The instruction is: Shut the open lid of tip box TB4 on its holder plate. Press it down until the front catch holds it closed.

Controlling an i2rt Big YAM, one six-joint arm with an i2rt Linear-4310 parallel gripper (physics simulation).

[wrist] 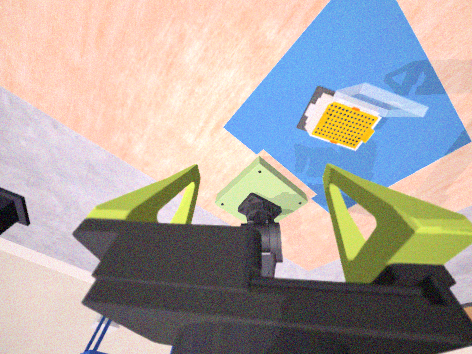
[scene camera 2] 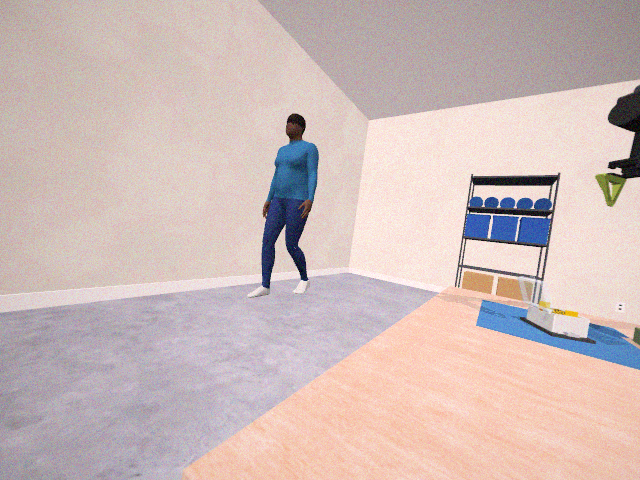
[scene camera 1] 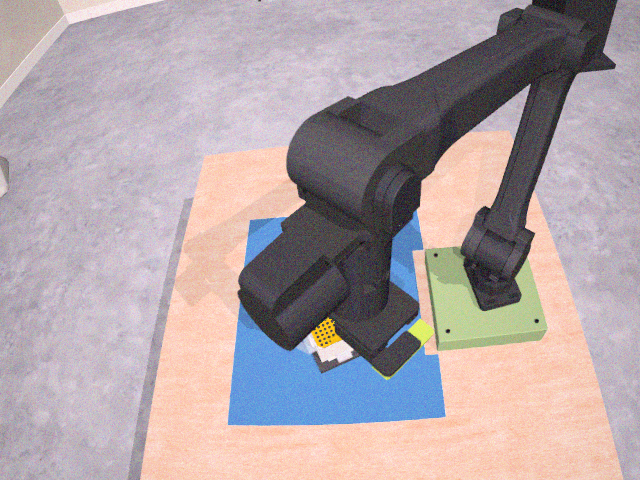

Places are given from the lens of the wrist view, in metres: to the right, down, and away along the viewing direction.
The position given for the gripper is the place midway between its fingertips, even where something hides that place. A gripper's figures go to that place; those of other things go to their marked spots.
gripper [wrist: 259, 170]: 0.02, -0.01, 0.14
yellow perforated tip rack [wrist: 339, 123]: 0.23, -0.12, 0.41
